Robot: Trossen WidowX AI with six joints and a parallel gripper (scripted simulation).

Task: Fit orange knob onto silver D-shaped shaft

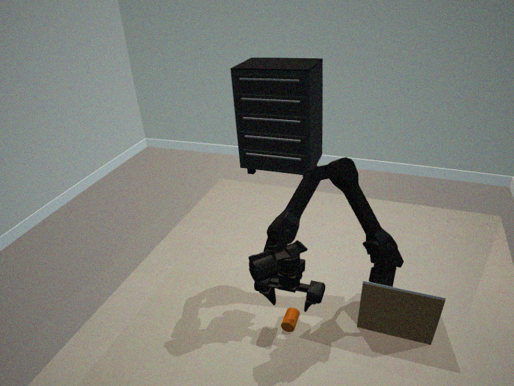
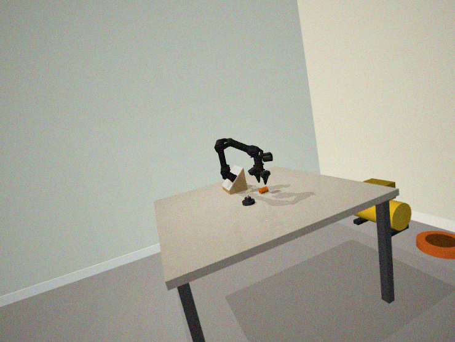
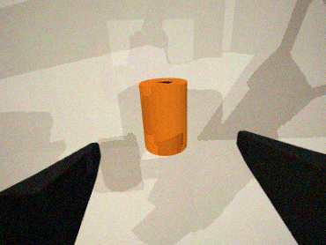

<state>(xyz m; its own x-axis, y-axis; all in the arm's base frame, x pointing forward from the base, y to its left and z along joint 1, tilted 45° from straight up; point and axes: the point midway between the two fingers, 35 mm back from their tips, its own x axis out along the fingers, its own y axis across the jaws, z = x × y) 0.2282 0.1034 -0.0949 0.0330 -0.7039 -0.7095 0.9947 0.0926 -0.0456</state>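
Now: gripper tip 5 cm above the orange knob and 1 cm to the right of it. Round my gripper tip: dark round pedestal 16 cm to the right, 12 cm ahead, 4 cm below.
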